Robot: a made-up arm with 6 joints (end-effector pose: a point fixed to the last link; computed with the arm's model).
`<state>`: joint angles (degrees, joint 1 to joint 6).
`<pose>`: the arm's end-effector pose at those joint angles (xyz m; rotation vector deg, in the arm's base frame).
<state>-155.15 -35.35 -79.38 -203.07 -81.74 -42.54</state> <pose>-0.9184 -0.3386 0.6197 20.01 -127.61 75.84</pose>
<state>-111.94 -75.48 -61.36 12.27 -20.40 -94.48</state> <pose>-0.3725 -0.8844 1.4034 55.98 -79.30 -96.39</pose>
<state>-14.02 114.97 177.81 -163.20 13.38 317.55</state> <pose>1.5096 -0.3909 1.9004 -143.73 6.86 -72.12</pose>
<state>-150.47 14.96 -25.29 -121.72 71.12 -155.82</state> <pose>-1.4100 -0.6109 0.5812 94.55 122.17 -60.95</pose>
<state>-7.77 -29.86 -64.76 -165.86 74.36 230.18</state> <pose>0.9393 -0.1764 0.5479 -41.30 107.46 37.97</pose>
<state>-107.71 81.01 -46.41 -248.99 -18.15 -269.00</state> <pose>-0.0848 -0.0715 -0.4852 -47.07 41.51 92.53</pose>
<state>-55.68 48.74 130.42 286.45 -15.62 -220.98</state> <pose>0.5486 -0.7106 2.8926 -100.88 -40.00 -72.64</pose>
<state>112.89 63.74 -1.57 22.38 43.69 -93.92</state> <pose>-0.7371 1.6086 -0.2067 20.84 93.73 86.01</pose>
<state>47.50 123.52 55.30 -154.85 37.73 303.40</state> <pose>1.0058 1.0195 -1.1373 110.95 -6.96 -110.51</pose>
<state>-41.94 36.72 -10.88 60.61 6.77 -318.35</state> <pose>1.3834 -1.2150 0.2880 -75.98 56.68 11.31</pose>
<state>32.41 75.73 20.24 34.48 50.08 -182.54</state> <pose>1.6638 1.1607 -0.1784 139.37 80.43 -0.68</pose>
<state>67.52 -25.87 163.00 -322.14 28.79 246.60</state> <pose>-0.7105 -1.5600 1.0251 -26.41 113.46 -58.80</pose>
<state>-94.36 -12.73 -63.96 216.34 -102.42 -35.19</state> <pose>0.0347 -1.0907 0.6357 148.77 -56.88 58.59</pose>
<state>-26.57 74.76 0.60 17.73 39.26 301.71</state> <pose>1.4532 -0.6830 -0.4807 54.47 27.24 -27.87</pose>
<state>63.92 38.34 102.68 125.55 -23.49 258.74</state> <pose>0.5897 1.0551 2.8989 29.88 -65.32 22.04</pose>
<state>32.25 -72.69 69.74 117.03 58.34 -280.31</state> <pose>-1.6149 -0.8369 1.8883 62.72 22.77 136.03</pose>
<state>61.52 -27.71 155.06 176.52 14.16 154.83</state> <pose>-0.8606 -1.5801 1.3061 -89.07 143.74 -45.84</pose>
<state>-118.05 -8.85 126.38 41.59 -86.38 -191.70</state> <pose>0.3237 0.8935 2.5668 28.07 -134.91 61.99</pose>
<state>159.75 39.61 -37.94 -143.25 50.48 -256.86</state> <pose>-0.9172 0.4382 -0.1433 -94.67 19.43 57.51</pose>
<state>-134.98 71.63 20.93 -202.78 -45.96 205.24</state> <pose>-1.5338 -1.4550 -0.0341 5.21 16.64 -149.78</pose>
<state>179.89 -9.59 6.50 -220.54 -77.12 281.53</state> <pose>-1.3752 0.1313 2.2071 38.50 -40.61 83.41</pose>
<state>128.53 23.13 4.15 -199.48 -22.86 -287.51</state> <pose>-1.2684 1.6351 1.1511 71.41 122.97 64.83</pose>
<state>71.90 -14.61 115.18 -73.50 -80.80 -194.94</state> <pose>-0.4939 -0.8926 2.5951 -40.76 -158.36 -41.03</pose>
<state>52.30 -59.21 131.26 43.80 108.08 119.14</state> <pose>-1.1975 -1.3310 0.6588 -74.72 -32.00 113.56</pose>
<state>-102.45 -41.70 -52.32 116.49 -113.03 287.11</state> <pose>-0.3802 -0.9463 1.3062 29.09 -31.25 137.77</pose>
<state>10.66 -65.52 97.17 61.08 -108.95 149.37</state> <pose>-1.7783 -0.5057 1.4595 -88.38 23.66 -55.28</pose>
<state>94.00 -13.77 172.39 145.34 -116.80 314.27</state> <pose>0.1935 -1.2900 1.1125 134.53 65.60 -50.67</pose>
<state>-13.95 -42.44 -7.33 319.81 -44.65 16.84</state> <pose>0.9093 -0.1310 2.2532 14.78 3.41 12.73</pose>
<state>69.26 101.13 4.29 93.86 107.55 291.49</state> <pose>0.1380 0.9098 -0.7527 38.98 101.65 138.24</pose>
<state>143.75 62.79 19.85 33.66 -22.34 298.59</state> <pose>-1.6642 1.2732 0.0706 -55.50 42.80 102.36</pose>
